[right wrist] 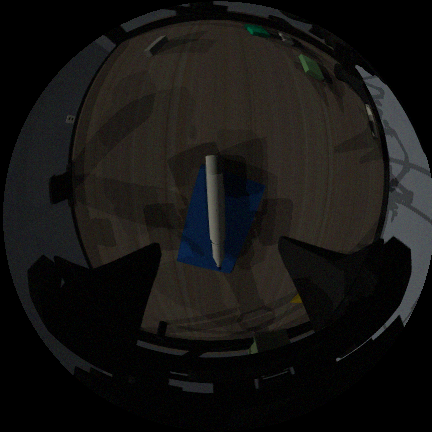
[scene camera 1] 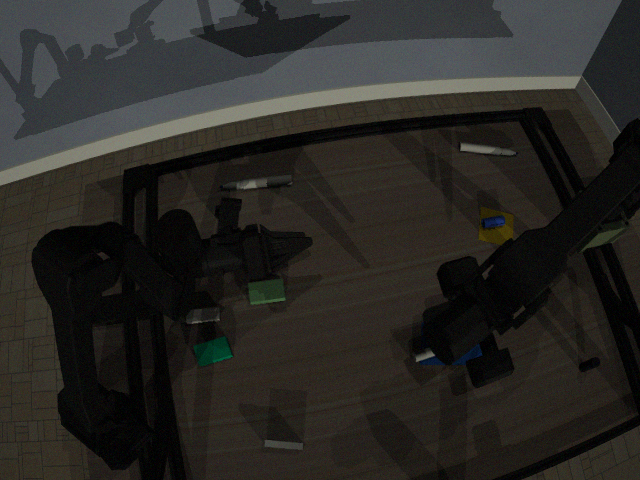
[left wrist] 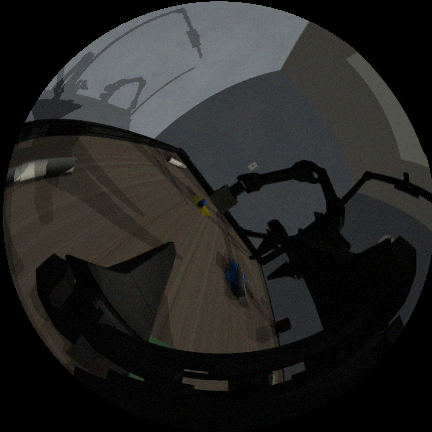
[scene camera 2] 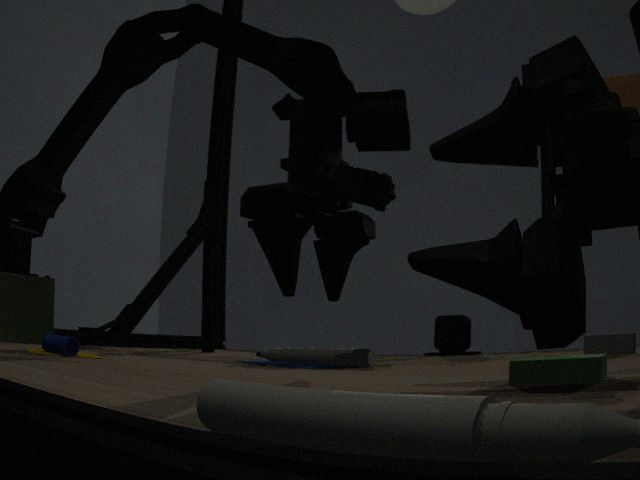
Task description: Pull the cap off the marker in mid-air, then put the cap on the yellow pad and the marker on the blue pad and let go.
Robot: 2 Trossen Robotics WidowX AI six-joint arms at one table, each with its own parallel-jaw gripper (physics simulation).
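Observation:
The white marker, uncapped, lies on the blue pad, its blunt end reaching past the pad's edge. The blue cap lies on its side on the yellow pad. My right gripper is open and empty, pointing down above the marker and the blue pad; in scene camera 1 its arm hides part of both. My left gripper is open and empty, level above the table, away from both pads.
Two other white markers lie along the table's far side. A light green block, a teal block and a grey block are near my left arm. A pale block lies at the front. Black frame bars edge the table.

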